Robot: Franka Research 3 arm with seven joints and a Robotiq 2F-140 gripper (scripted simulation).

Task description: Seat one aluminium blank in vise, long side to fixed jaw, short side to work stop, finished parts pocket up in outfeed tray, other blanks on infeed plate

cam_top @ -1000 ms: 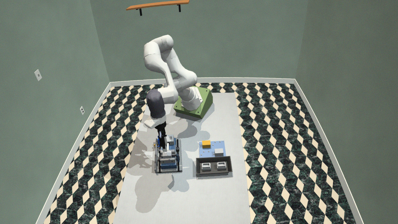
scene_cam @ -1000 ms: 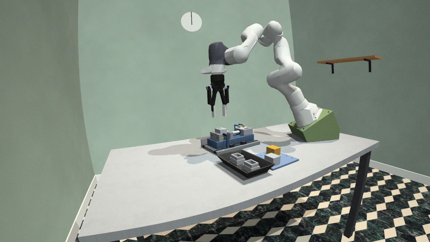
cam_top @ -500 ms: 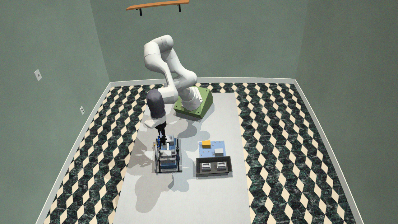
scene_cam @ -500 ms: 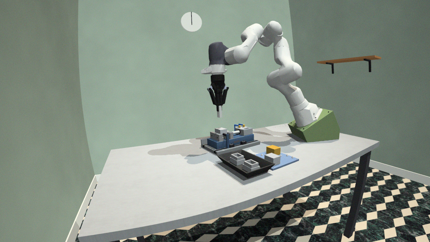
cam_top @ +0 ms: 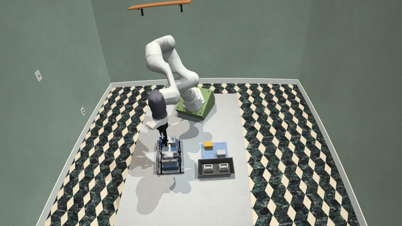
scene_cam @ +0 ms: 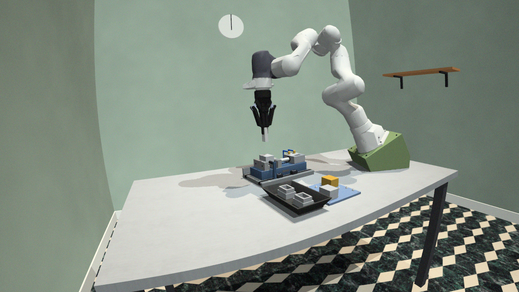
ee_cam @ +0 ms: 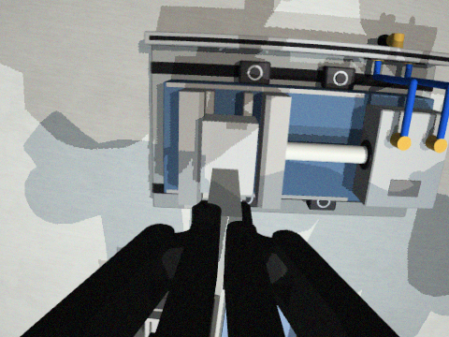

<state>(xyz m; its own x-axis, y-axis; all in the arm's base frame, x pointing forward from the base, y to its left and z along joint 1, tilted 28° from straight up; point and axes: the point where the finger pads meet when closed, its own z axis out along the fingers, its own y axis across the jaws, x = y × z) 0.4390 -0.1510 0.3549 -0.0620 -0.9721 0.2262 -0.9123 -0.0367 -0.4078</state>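
Right now the aluminium blank is 120 mm below my hand. The rest, counted from my hand: hose block 170 mm behind, 140 mm below, 10 mm to the left; then white rod 140 mm below, 90 mm behind; then vise 170 mm below, 70 mm behind.
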